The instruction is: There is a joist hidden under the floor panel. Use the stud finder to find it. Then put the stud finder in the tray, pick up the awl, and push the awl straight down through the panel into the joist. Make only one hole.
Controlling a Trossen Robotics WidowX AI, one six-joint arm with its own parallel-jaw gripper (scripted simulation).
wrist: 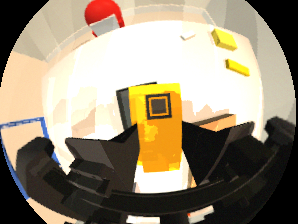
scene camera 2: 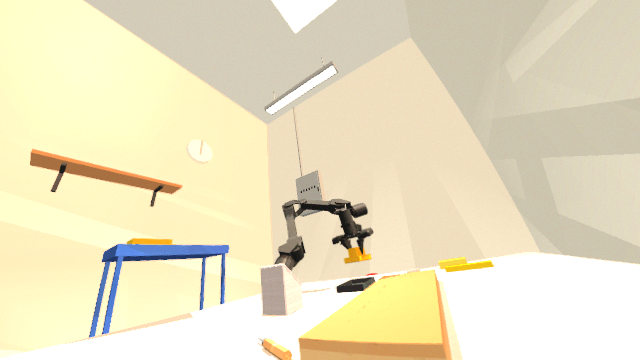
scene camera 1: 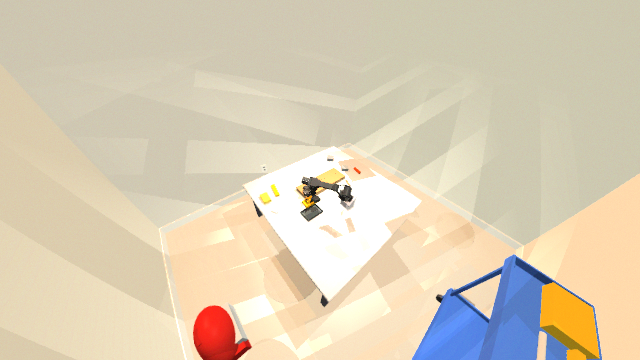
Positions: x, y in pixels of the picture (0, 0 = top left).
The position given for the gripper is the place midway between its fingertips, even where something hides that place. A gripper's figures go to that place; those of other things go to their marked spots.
Labels:
The gripper (wrist: 157, 123): 10 cm from the lens. A stud finder (wrist: 157, 109) is 7 cm from the lens.

